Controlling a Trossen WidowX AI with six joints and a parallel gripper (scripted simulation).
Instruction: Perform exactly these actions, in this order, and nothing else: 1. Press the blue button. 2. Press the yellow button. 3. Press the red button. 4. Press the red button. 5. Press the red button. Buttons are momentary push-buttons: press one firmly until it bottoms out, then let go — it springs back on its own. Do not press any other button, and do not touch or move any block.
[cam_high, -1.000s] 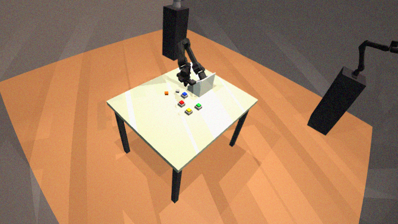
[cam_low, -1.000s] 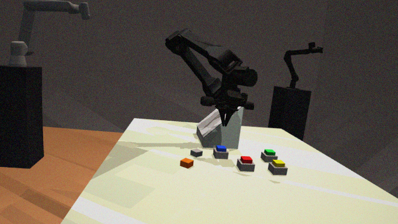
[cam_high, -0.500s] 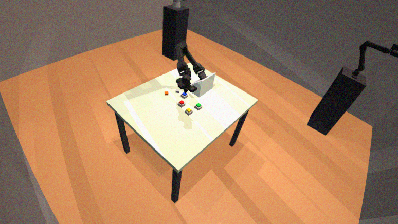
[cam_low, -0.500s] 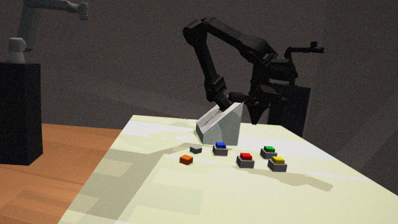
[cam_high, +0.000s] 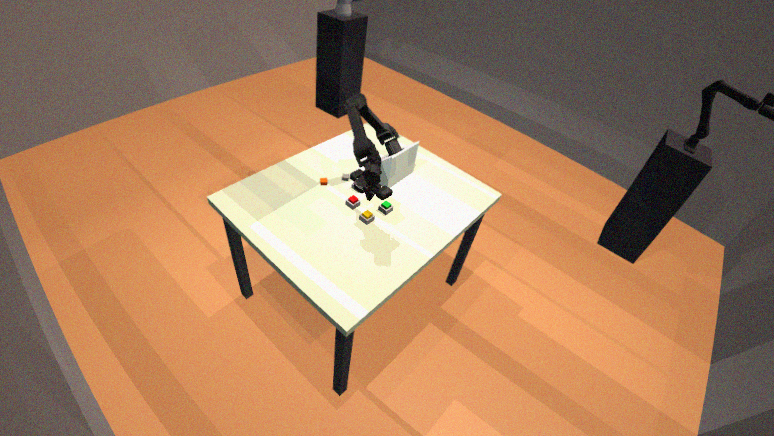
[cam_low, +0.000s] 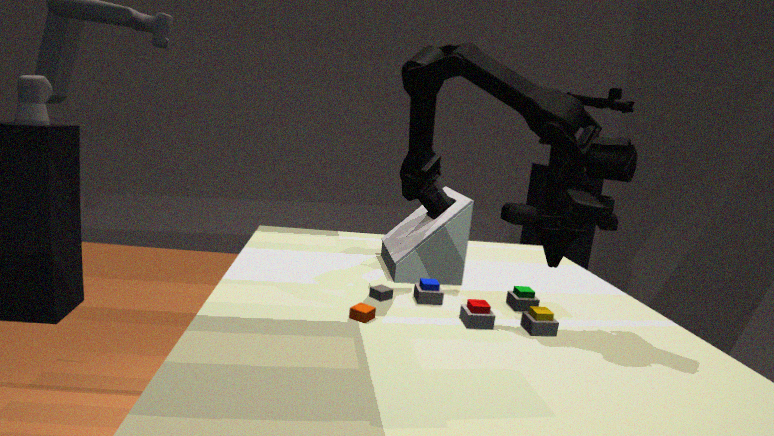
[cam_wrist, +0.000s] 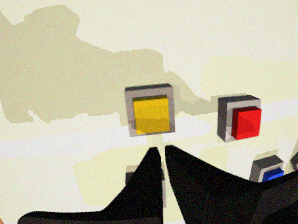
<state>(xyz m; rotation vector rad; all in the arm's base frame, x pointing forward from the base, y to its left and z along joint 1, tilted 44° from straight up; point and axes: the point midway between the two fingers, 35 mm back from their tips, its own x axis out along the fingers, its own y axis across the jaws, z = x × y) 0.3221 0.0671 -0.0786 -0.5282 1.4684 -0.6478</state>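
The yellow button lies 9 cm below my gripper tip and 1 cm behind it. Also, from my gripper tip: blue button (17 cm to the right, 14 cm behind, 9 cm below); green button (11 cm behind, 9 cm below, 2 cm to the left); red button (11 cm to the right, 9 cm below, 3 cm behind).
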